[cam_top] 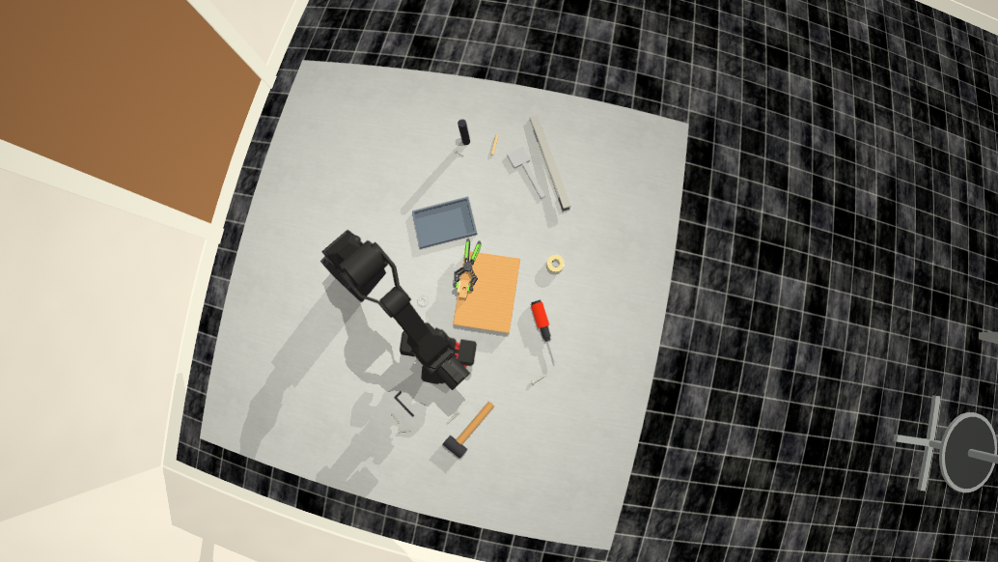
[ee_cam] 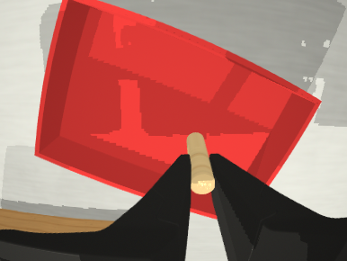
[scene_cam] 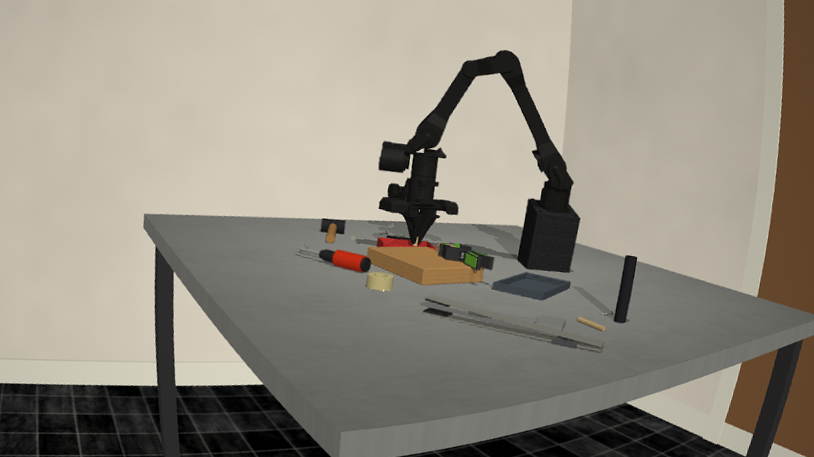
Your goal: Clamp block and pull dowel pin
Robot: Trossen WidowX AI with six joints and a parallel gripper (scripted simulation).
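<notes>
Now: the dowel pin 4 cm below my hand. Round my hand: small wooden block: 16 cm to the left, 2 cm below; then red tray: 2 cm ahead, 1 cm to the right, 5 cm below; then wooden stop: 1 cm behind, 17 cm to the left, 2 cm below.
</notes>
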